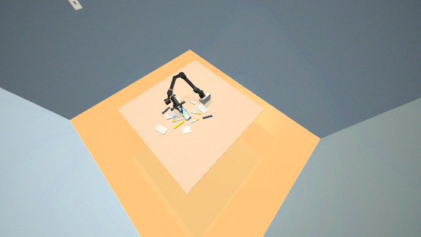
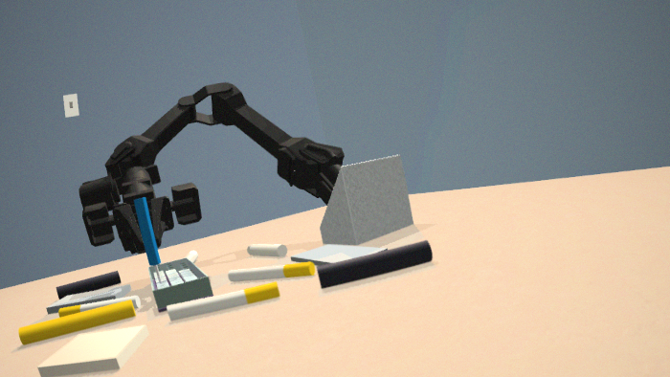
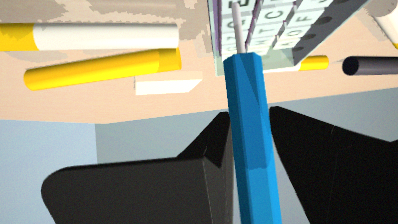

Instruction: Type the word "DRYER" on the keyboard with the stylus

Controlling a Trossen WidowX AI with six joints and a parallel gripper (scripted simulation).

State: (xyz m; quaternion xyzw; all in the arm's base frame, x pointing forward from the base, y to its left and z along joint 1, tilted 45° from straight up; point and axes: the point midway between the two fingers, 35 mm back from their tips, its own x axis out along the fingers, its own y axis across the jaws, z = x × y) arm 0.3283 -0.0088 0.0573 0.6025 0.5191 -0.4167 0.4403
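Now: gripper tip 2 cm above the blue stylus. The rest, counted from my gripper tip: grey pad (22 cm behind, 11 cm to the left, 7 cm below); grey stylus tip (5 cm below); yellow cylinder (12 cm ahead, 7 cm to the left, 6 cm below).
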